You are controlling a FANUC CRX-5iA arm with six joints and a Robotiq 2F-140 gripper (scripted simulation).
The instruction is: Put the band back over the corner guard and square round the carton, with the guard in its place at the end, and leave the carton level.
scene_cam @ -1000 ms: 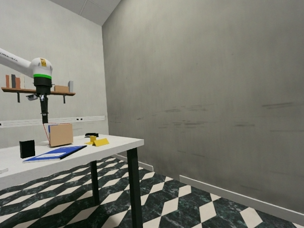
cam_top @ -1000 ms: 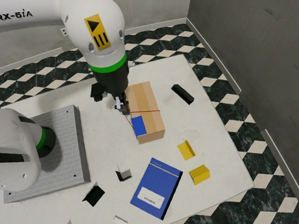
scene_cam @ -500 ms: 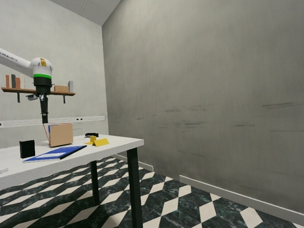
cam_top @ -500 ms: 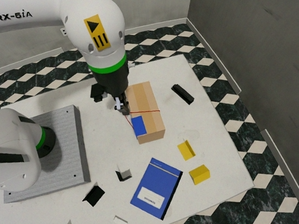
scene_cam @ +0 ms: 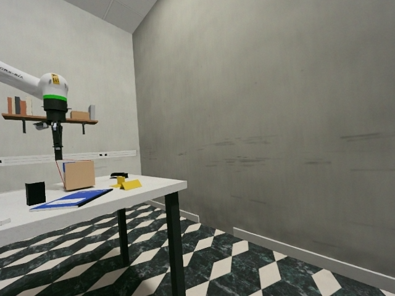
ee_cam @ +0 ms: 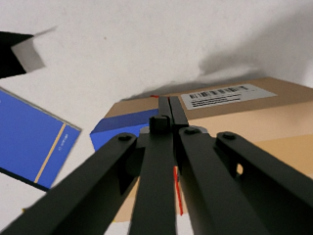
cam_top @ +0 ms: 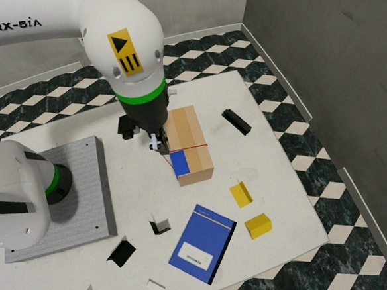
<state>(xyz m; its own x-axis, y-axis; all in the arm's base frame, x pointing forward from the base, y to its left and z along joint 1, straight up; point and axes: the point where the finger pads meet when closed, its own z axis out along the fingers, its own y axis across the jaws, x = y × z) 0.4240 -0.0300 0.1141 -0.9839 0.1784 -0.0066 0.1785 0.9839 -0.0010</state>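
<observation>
Right now my hand is 30 mm short of the blue corner guard, 40 mm to the left of it and 60 mm above it. Also, from my hand: blue book 40 mm ahead, 290 mm to the right, 190 mm below; then small white piece 140 mm behind, 380 mm to the right, 180 mm below; then carton 80 mm ahead, 40 mm to the left, 110 mm below.
</observation>
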